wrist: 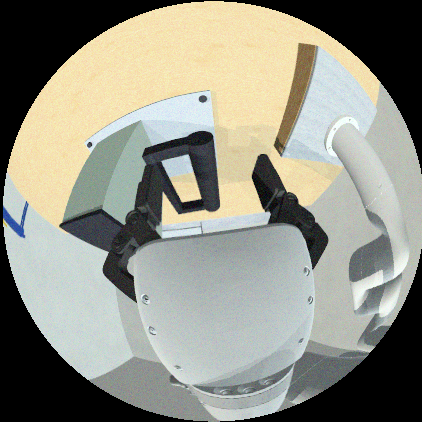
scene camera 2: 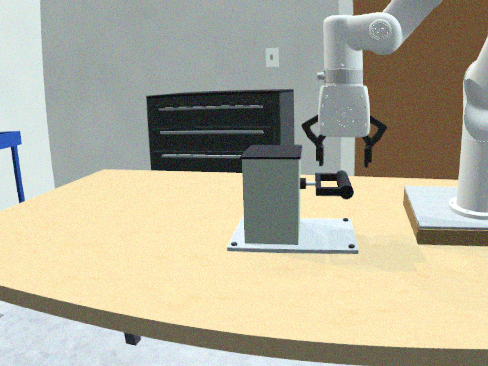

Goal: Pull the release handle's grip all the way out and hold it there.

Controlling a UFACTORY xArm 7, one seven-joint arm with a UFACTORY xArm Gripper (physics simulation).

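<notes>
The black release handle (scene camera 2: pixel 324 193) (wrist: pixel 170 152) is a rectangular frame on a short thin rod from the right side of a grey-green box (scene camera 2: pixel 271 202) (wrist: pixel 112 165). Its thick round grip (scene camera 2: pixel 345 185) (wrist: pixel 204 172) forms the end away from the box. My gripper (scene camera 2: pixel 343 162) (wrist: pixel 206 167) is wide open and empty, pointing down. In the scene view it hangs a little above the handle, its left finger over the frame near the rod and its right finger beyond the grip. In the wrist view the left finger hides the rod.
The box stands on a pale base plate (scene camera 2: pixel 327 235) (wrist: pixel 172 107) with dark bolts, on a wooden table (scene camera 2: pixel 150 260) (wrist: pixel 150 55). The arm's mounting block (scene camera 2: pixel 435 207) (wrist: pixel 322 90) is to the right. A black drawer cabinet (scene camera 2: pixel 215 120) stands behind the table.
</notes>
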